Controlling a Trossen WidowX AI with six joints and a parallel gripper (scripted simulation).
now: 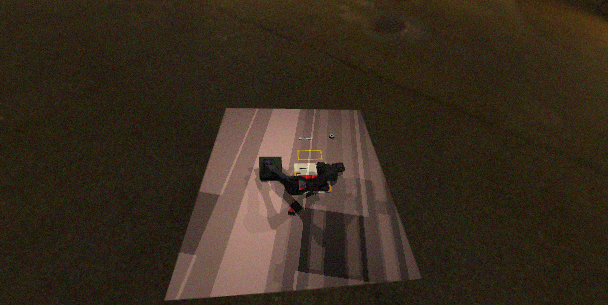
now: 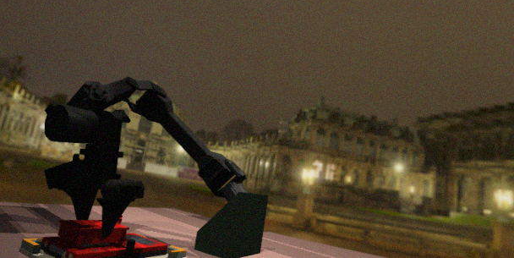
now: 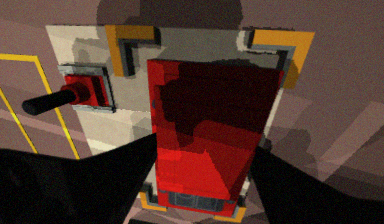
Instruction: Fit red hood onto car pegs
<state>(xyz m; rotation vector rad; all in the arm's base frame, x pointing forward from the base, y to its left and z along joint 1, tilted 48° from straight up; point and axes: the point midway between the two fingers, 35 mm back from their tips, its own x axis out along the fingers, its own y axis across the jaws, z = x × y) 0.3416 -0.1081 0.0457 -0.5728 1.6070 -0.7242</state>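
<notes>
My gripper tip is now 10 mm below the red hood. Round my gripper tip: small grey tool: 390 mm to the left, 50 mm behind, 40 mm below; grey engine block: 20 mm below, 10 mm to the left.
</notes>
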